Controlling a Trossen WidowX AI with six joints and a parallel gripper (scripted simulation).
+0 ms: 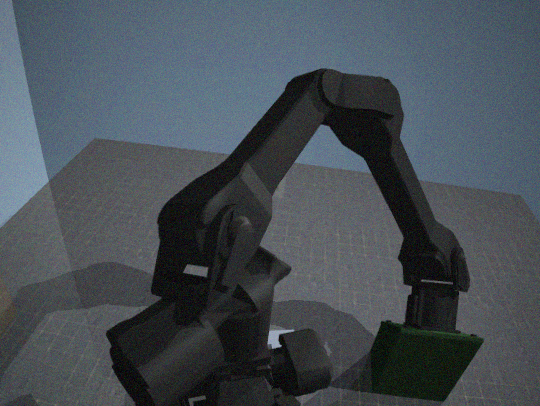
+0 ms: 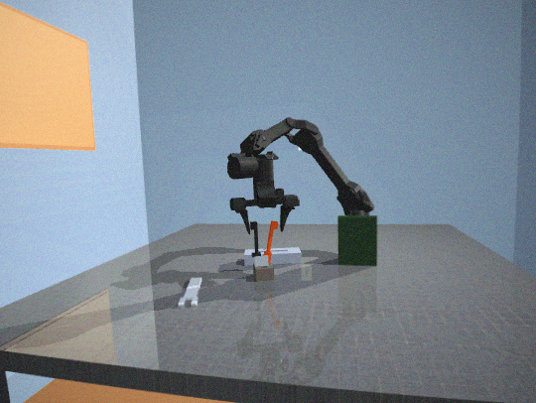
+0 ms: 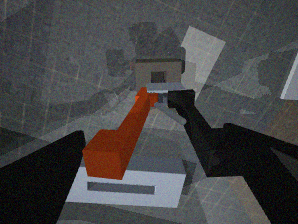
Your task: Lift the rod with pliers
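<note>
The orange handle is 2 cm below my gripper tip and 1 cm behind it. Round my gripper tip: brown holster (12 cm below, 1 cm ahead); small white forked piece (16 cm to the left, 16 cm ahead, 12 cm below); grey channel block (15 cm to the right, 11 cm below, 1 cm ahead).
</note>
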